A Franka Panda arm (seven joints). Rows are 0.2 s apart.
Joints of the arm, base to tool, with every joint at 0 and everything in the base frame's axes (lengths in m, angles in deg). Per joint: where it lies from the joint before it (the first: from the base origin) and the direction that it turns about. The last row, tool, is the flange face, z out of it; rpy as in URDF.
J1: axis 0 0 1 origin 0 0 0.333
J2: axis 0 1 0 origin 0 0 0
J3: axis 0 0 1 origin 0 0 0.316
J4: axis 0 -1 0 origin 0.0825 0 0
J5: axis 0 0 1 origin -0.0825 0 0.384
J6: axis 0 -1 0 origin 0 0 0
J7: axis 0 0 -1 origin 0.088 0 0
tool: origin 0 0 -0.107 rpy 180 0 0
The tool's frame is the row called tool.
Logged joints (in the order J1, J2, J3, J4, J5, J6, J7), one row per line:
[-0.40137, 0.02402, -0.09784, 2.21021, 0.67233, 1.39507, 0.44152]
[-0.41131, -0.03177, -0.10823, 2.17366, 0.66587, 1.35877, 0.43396]
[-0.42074, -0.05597, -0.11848, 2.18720, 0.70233, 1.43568, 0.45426]
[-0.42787, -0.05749, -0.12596, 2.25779, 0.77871, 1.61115, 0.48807]
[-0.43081, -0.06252, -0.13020, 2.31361, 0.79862, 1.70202, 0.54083]
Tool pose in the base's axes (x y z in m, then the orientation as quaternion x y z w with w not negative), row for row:
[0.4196, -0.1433, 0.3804, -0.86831, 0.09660, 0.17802, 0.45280]
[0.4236, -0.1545, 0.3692, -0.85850, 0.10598, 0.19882, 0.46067]
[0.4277, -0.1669, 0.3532, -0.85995, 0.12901, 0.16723, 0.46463]
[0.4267, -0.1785, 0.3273, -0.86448, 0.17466, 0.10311, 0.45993]
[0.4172, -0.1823, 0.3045, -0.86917, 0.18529, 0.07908, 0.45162]
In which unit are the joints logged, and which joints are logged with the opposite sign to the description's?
The joints are logged in radians. Opposite sign: J2, J4, J7.
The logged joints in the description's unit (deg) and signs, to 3 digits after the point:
[-22.997, -1.376, -5.606, -126.636, 38.522, 79.932, -25.297]
[-23.566, 1.820, -6.201, -124.542, 38.152, 77.852, -24.864]
[-24.107, 3.207, -6.788, -125.317, 40.241, 82.258, -26.027]
[-24.515, 3.294, -7.217, -129.362, 44.617, 92.312, -27.964]
[-24.684, 3.582, -7.460, -132.560, 45.758, 97.519, -30.987]

